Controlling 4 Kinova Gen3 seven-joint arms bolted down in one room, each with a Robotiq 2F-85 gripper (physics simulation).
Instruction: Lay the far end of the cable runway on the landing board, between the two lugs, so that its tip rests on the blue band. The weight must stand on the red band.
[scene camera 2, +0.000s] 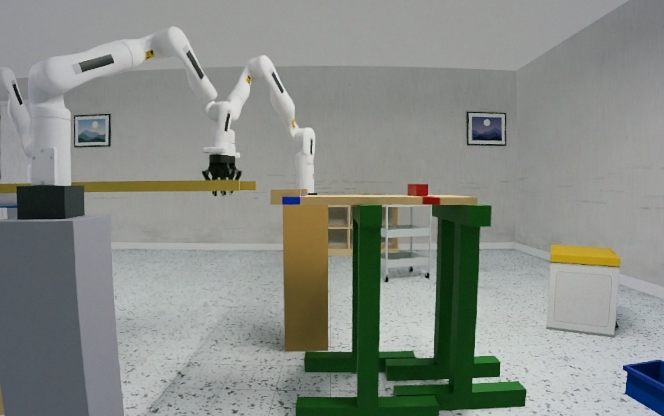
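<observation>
The yellow cable runway (150, 186) reaches in level from the left. Its tip is left of and slightly above the landing board (350, 200), apart from it. A blue band (291, 200) marks the board's left part, a red band (431, 200) its right part. The red weight (417, 190) stands on the board by the red band; the edge-on view hides its exact footing. A light wooden piece (280, 196) is at the board's left end; the two lugs cannot be told apart. Black gripper parts (222, 192) overlap at the runway near its tip, below the left-front and back arms; their finger state is unclear.
Green trestles (369, 300) and a brown pillar (306, 280) stand under the board. A grey pedestal (40, 310) carries the left-front arm. Another arm shows partly at the far left edge. A white cart (406, 231), a yellow-topped white box (582, 300) and a blue bin (642, 387) stand beyond and right.
</observation>
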